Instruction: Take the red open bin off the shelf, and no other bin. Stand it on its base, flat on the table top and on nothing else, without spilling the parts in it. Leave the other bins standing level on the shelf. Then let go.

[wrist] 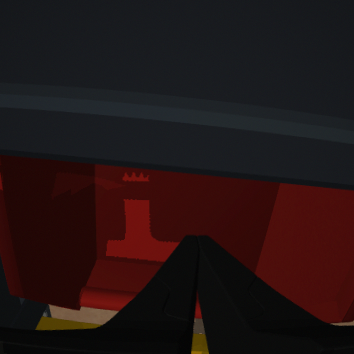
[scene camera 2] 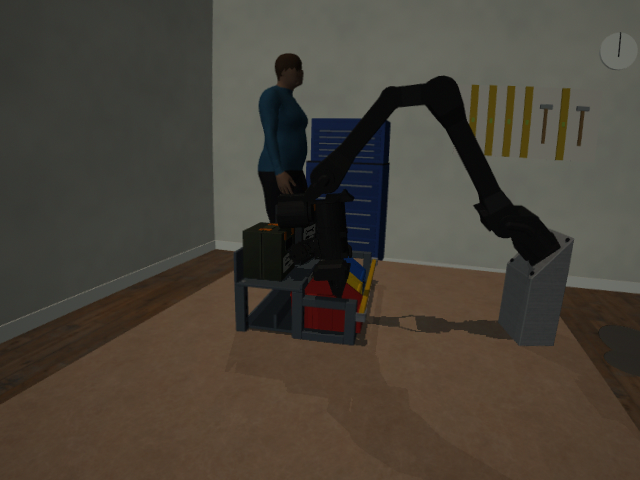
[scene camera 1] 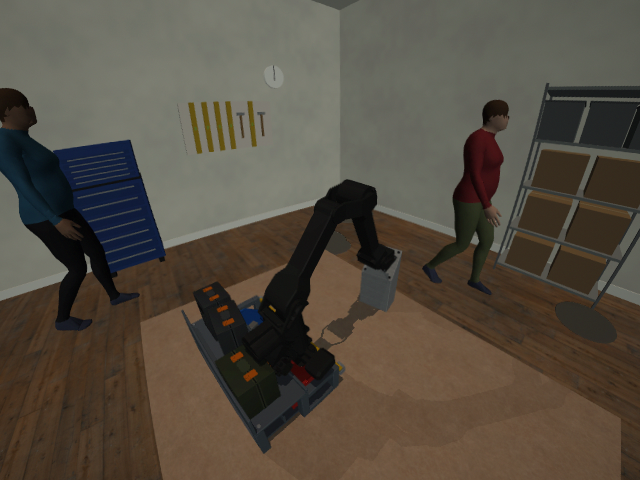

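Note:
The red open bin (scene camera 1: pixel 302 373) (scene camera 2: pixel 324 318) (wrist: pixel 310 225) stands at the near end of the low front level of the grey-blue shelf (scene camera 1: pixel 263 439) (scene camera 2: pixel 240 307). In the wrist view a broad dark edge hides its back part, and its parts do not show. The gripper (scene camera 2: pixel 338 290) (wrist: pixel 197 238) is shut with nothing between its fingers. Its tips point down over the front part of the bin; whether they touch it I cannot tell. A yellow bin (scene camera 2: pixel 354 281) and a blue bin (scene camera 1: pixel 251 316) (scene camera 2: pixel 355 269) are farther along the shelf, partly hidden by the arm.
A green case (scene camera 1: pixel 232 379) (scene camera 2: pixel 252 253) and dark cases (scene camera 1: pixel 225 325) stand on the shelf's higher rear deck. A yellow bar (scene camera 2: pixel 368 289) (wrist: pixel 65 325) runs along the shelf front. The tan table top (scene camera 1: pixel 392 351) (scene camera 2: pixel 206 413) lies around the shelf. The arm's grey pedestal (scene camera 1: pixel 377 291) (scene camera 2: pixel 540 304) stands opposite.

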